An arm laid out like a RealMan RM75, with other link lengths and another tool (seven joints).
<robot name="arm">
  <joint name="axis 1" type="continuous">
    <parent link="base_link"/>
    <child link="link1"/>
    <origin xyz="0 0 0.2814" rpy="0 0 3.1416"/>
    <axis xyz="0 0 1"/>
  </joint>
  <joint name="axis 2" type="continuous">
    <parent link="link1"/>
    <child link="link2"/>
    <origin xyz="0 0 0" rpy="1.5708 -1.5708 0"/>
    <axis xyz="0 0 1"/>
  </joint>
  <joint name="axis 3" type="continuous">
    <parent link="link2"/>
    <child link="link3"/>
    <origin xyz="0.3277 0 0" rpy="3.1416 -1.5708 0"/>
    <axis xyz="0 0 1"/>
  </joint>
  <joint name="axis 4" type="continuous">
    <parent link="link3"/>
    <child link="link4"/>
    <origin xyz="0 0 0" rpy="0 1.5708 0"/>
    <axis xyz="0 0 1"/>
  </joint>
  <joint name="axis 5" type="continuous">
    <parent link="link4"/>
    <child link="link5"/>
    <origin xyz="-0.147 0 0" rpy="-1.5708 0 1.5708"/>
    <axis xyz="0 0 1"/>
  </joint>
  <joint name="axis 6" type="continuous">
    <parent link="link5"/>
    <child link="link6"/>
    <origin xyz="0 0 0" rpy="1.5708 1.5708 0"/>
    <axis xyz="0 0 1"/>
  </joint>
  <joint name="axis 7" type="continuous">
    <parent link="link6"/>
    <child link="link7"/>
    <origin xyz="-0.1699 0 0" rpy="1.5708 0 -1.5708"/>
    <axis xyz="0 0 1"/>
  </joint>
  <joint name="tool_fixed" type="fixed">
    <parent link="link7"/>
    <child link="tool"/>
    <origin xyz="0.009 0 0.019" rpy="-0.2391 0 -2.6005"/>
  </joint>
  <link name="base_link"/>
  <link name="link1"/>
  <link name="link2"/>
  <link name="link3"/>
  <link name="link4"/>
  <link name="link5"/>
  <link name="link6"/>
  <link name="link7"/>
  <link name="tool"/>
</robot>
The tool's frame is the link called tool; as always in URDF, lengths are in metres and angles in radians. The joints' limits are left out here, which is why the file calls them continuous.
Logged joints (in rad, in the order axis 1, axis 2, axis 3, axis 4, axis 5, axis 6, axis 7), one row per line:
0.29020, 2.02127, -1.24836, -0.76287, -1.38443, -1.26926, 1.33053
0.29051, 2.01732, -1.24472, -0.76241, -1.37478, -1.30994, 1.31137
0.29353, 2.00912, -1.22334, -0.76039, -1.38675, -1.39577, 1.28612
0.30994, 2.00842, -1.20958, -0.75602, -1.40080, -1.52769, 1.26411
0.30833, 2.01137, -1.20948, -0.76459, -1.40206, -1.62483, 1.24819
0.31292, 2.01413, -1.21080, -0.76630, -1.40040, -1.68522, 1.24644
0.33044, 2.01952, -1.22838, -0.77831, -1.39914, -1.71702, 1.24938
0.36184, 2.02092, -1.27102, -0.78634, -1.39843, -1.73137, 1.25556
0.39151, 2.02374, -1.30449, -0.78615, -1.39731, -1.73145, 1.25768
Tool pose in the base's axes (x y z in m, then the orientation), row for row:
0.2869, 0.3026, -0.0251, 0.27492, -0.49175, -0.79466, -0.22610
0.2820, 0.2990, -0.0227, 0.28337, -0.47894, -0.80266, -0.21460
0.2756, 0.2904, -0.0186, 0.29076, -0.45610, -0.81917, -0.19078
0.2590, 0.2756, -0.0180, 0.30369, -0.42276, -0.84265, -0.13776
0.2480, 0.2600, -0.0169, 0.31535, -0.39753, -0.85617, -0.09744
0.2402, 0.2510, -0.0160, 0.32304, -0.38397, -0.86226, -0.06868
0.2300, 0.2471, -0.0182, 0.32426, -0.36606, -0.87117, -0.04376
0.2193, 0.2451, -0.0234, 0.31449, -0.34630, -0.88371, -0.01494
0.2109, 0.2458, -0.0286, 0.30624, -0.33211, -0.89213, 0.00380
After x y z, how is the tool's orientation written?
As a quaternion, w x y z.
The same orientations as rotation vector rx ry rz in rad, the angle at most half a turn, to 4 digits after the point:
-1.3219, -2.1362, -0.6078
-1.2820, -2.1485, -0.5744
-1.2163, -2.1845, -0.5088
-1.1202, -2.2327, -0.3650
-1.0472, -2.2555, -0.2567
-1.0077, -2.2629, -0.1802
-0.9601, -2.2850, -0.1148
-0.9127, -2.3290, -0.0394
-0.8789, -2.3608, 0.0101

